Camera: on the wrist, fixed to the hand. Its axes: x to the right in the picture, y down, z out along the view.
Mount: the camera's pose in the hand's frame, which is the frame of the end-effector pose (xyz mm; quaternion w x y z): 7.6 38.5 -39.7 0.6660 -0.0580 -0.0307 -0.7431
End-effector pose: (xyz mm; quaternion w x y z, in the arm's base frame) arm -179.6 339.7 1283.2 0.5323 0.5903 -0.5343 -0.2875
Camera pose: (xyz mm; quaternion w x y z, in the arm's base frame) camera -154.0 350.6 1331.6 0.1587 0.7505 0.0831 -0.6361
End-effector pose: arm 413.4 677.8 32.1 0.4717 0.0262 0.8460 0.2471
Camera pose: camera 369.7 698.0 60.4 0.5253 -0.6310 0.5541 -0.1377
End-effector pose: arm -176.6 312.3 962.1 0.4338 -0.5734 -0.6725 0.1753
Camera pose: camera -121.4 319.7 959.1 0.3653 0.0981 -0.8975 -0.2270
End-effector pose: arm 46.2 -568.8 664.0 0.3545 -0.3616 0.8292 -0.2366
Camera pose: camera -4.3 -545.1 661.1 0.0648 -0.8848 0.2864 -0.3618
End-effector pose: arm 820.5 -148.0 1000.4 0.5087 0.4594 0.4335 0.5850
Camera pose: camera 773.6 -146.1 1030.6 0.8134 -0.0277 0.5805 0.0226
